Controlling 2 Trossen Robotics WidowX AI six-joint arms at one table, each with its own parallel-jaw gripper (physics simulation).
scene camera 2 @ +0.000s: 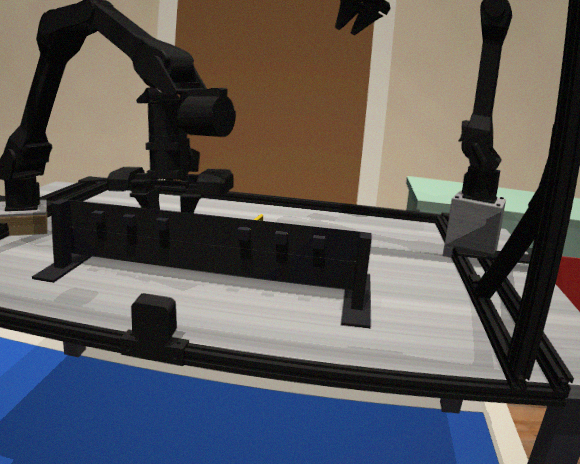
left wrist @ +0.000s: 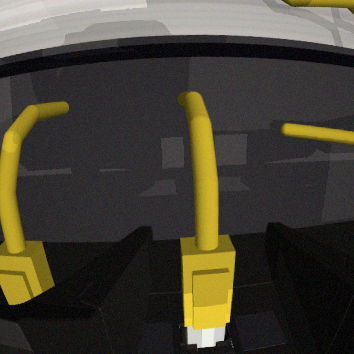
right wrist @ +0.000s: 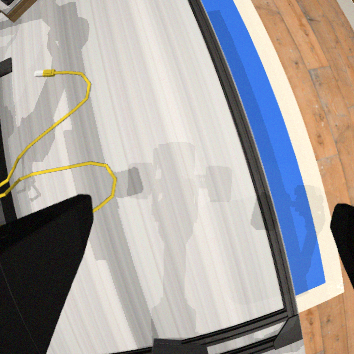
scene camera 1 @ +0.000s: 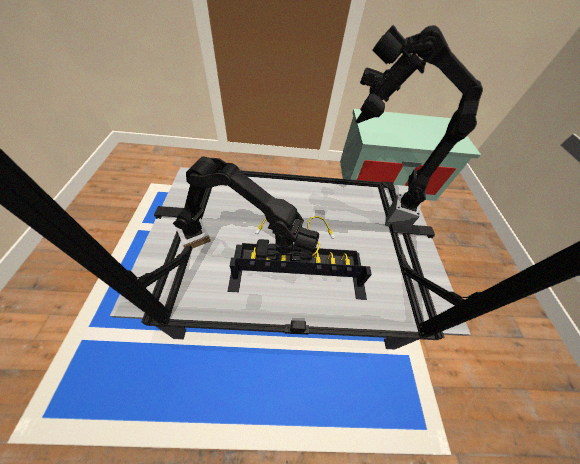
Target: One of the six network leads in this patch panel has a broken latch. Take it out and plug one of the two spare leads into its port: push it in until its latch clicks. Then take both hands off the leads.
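Frame: origin at the left arm's base, x ahead, y left, z up, level; millimetres.
Seen in the pictures: left gripper, fingertip midpoint: (scene camera 2: 172,234) (left wrist: 209,236); right gripper, fingertip midpoint: (scene camera 2: 345,31) (right wrist: 219,212) (scene camera 1: 358,116); left arm's base, origin of the base link: (scene camera 2: 21,206) (scene camera 1: 192,230); right arm's base, origin of the base link: (scene camera 2: 480,198) (scene camera 1: 408,204).
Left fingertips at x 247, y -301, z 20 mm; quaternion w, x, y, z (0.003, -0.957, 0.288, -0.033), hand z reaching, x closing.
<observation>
Offsets run from my left fingertips to a thing's middle. "pt": to the spot under its first point.
The black patch panel {dy -34, dx +47, dz -9 mm} (scene camera 1: 300,267) (scene camera 2: 205,245) stands on the table with yellow leads in it. My left gripper (scene camera 2: 169,207) is open and low behind the panel. In the left wrist view its fingers stand on either side of a yellow lead {dy -8, dx -11, dz +29 mm} (left wrist: 206,280), with a gap on both sides. Another lead {pt dy +35, dx -43, dz +27 mm} (left wrist: 25,270) is at the left, partly behind a finger. I cannot tell which latch is broken. One spare lead {pt dy +221, dx +22, dz -55 mm} (scene camera 1: 262,225) and the other spare lead (scene camera 1: 317,218) lie behind the panel; spare lead cables {pt dy +254, dx +97, dz -58 mm} (right wrist: 85,82) also show in the right wrist view. My right gripper (scene camera 1: 359,121) (scene camera 2: 346,30) (right wrist: 219,212) is open, high up, away from the leads.
A black block {pt dy -217, dx -75, dz -10 mm} (scene camera 1: 298,326) (scene camera 2: 154,315) sits on the front rail of the table frame. The panel's feet {pt dy -219, dx +206, dz -60 mm} (scene camera 1: 360,291) (scene camera 2: 356,317) stick out in front. A green cabinet (scene camera 1: 415,135) stands behind the table at the right. My left arm covers the panel's middle in scene camera 1.
</observation>
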